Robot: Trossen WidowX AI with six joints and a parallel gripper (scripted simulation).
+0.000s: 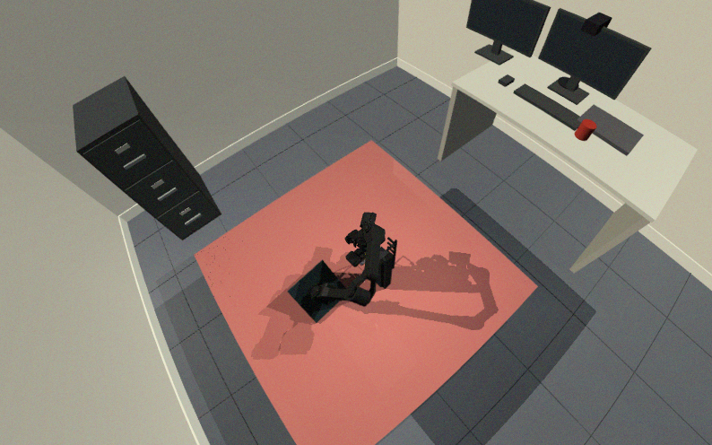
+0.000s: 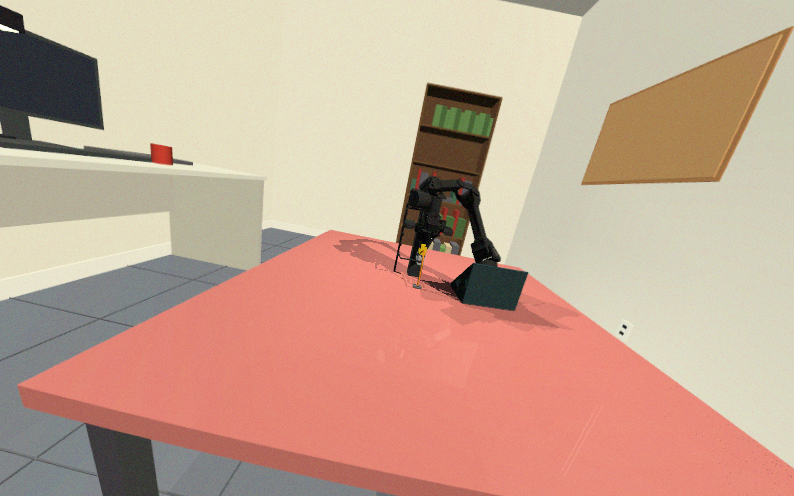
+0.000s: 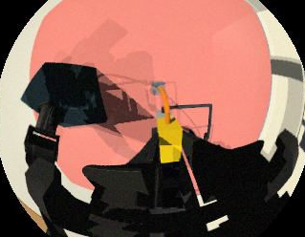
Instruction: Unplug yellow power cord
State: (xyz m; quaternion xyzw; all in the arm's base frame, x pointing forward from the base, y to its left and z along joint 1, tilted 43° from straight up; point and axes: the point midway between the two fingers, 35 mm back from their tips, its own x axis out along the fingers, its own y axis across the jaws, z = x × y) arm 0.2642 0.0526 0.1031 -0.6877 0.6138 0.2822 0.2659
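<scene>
The yellow plug is 1 cm ahead of my gripper tip and 3 cm to the right of it.
</scene>
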